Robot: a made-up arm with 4 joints.
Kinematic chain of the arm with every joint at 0, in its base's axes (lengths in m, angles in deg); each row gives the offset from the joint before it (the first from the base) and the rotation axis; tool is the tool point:
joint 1: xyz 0 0 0.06 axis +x
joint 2: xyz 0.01 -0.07 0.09 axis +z
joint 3: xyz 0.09 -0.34 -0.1 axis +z
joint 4: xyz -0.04 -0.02 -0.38 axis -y
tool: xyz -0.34 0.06 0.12
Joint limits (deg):
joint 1: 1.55..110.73
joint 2: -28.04..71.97
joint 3: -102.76..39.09
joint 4: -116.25..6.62
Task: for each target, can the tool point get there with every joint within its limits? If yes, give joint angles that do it. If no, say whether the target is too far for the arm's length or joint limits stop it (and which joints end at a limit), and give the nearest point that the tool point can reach.
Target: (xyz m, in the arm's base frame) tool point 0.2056 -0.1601 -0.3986
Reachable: yes | joints 60.64 -6.73 -30.29 -102.88
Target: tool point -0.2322 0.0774 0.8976
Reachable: no: joint limits stop it (at a limit: joint 1, joint 2, joint 3, joint 4) | nearest point 0.0453 0.2385 0.3055 | short by 0.673 m
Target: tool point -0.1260 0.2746 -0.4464
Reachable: yes | joints 98.42 14.13 20.57 -12.84
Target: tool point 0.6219 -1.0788 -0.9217
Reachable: no: too far | nearest point 0.2793 -0.5073 -0.4017 | short by 0.845 m
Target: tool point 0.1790 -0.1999 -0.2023
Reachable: yes | joints 47.54 23.17 6.90 -71.87
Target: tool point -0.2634 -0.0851 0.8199
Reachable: no: joint limits stop it (at a limit: joint 1, joint 2, joint 3, joint 4) | nearest point 0.0453 0.2385 0.3055 | short by 0.682 m
